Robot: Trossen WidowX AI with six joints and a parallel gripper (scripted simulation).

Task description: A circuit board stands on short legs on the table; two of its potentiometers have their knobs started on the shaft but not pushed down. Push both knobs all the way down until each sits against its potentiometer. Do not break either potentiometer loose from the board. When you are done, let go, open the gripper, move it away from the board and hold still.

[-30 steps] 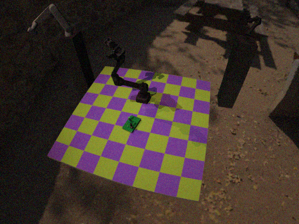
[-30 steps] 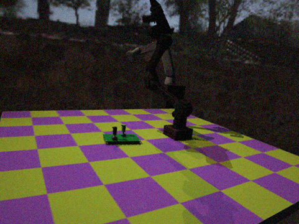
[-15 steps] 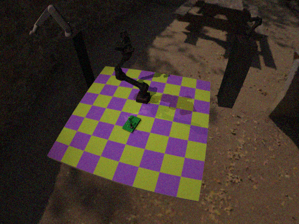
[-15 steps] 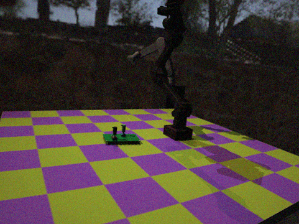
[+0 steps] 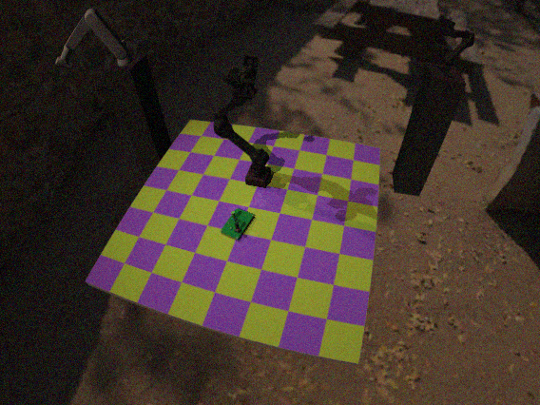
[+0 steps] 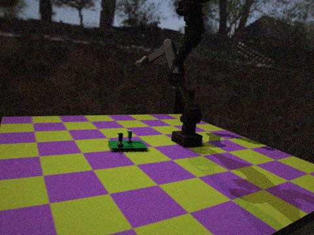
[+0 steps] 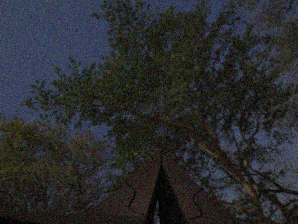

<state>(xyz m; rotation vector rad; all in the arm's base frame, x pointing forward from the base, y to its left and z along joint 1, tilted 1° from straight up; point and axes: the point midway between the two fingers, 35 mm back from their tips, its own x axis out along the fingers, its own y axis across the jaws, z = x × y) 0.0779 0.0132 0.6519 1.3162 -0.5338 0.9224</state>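
Now: gripper tip 670 mm above the green knob, 190 mm short of it and 90 mm to the left of it. From my gripper tip the other things lie so: dark knob: 670 mm below, 250 mm ahead, 50 mm to the right.
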